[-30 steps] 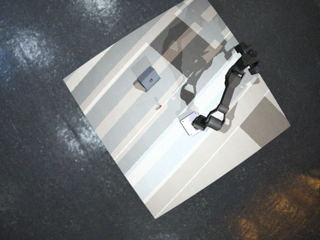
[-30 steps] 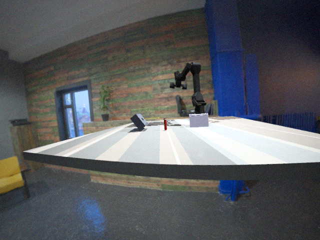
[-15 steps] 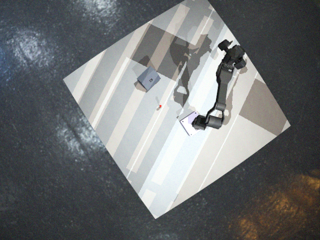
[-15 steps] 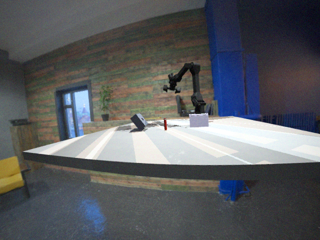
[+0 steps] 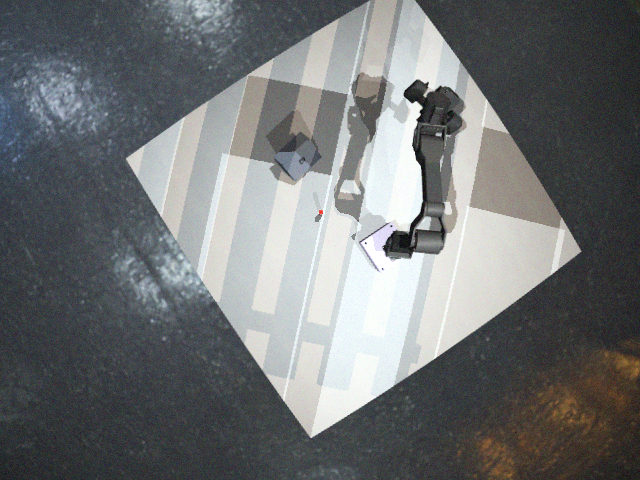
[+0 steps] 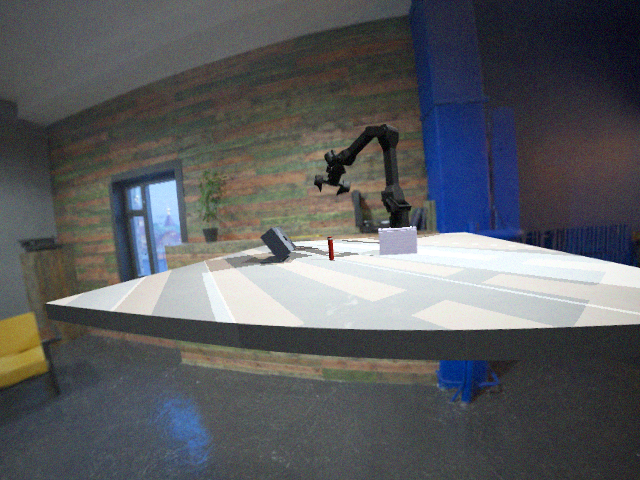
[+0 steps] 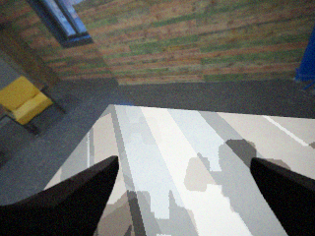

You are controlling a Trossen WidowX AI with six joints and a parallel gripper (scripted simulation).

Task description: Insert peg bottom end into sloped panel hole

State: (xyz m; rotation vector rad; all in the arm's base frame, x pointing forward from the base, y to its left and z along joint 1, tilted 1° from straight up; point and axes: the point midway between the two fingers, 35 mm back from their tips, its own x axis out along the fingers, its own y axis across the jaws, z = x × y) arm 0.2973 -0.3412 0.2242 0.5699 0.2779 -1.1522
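My gripper tip is now 490 mm to the right of the red square peg, 230 mm above it and 60 mm past it. From my gripper tip the other things lie so: grey-blue sloped panel: 440 mm to the left, 220 mm below, 150 mm ahead.
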